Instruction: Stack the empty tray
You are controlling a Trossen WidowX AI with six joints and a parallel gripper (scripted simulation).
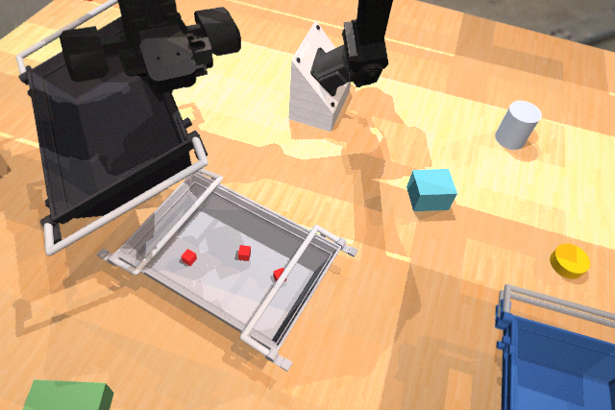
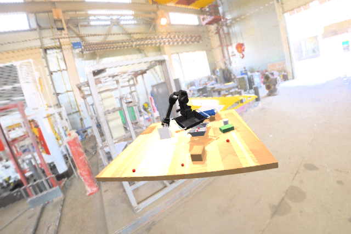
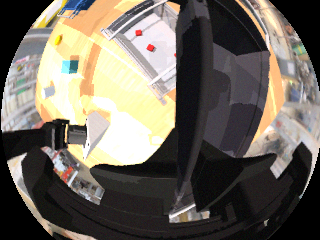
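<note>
The black tray lies 5 cm ahead of my gripper tip and 6 cm to the right of it. Also, from my gripper tip: green block (36 cm ahead, 19 cm below); then cyan block (10 cm behind, 38 cm to the left, 18 cm below); then yellow disc (3 cm behind, 60 cm to the left, 20 cm below).
</note>
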